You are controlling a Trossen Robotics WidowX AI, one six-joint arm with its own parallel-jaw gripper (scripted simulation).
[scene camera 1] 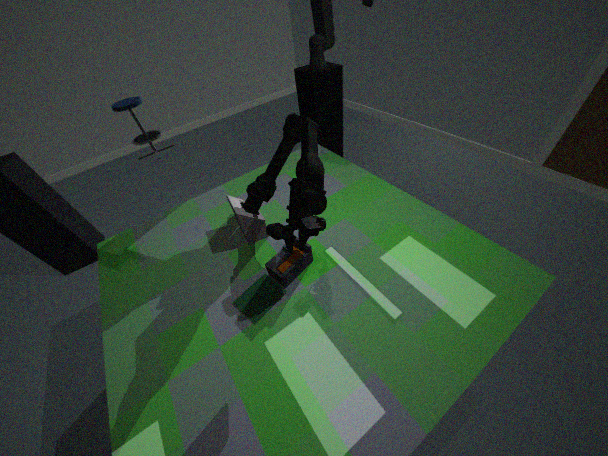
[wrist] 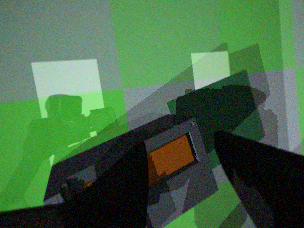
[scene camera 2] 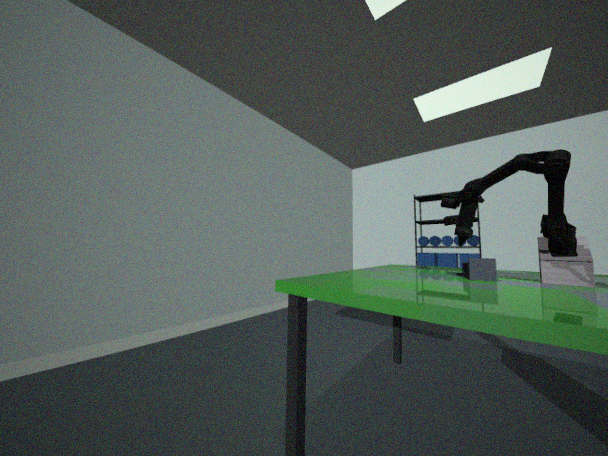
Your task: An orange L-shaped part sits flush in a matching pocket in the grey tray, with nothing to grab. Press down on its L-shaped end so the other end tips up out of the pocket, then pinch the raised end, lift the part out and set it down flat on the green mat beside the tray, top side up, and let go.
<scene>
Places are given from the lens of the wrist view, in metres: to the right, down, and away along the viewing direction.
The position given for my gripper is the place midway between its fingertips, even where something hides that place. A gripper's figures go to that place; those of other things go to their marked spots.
my gripper [wrist: 179, 144]: 0.01, 0.02, 0.11
orange L-shaped part [wrist: 162, 161]: 0.01, 0.05, 0.20
</scene>
